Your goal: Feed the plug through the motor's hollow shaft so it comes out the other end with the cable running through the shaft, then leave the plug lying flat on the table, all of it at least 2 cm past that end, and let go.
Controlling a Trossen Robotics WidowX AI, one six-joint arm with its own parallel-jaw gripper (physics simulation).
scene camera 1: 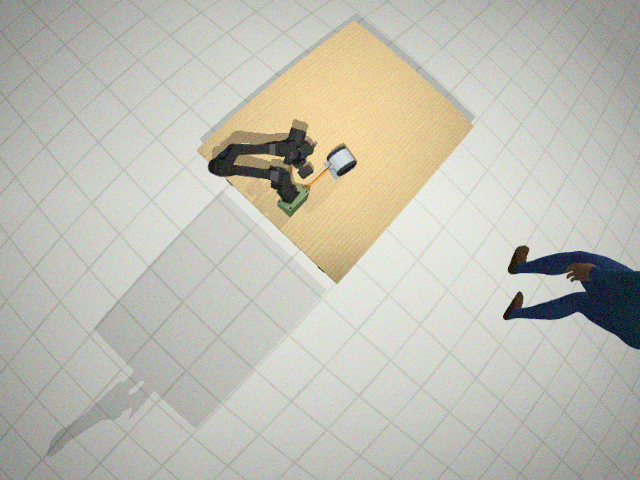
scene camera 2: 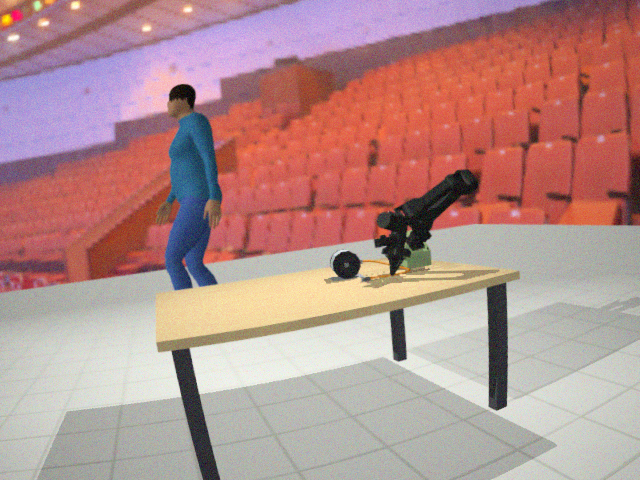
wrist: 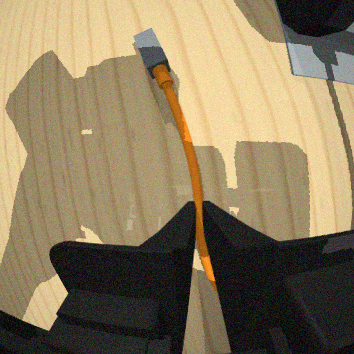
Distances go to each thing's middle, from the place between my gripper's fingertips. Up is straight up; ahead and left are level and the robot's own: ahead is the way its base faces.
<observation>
Now: hand 110 mm short of the grey plug (wrist: 147, 43), 10 mm to the left of it and 10 mm below it.
</observation>
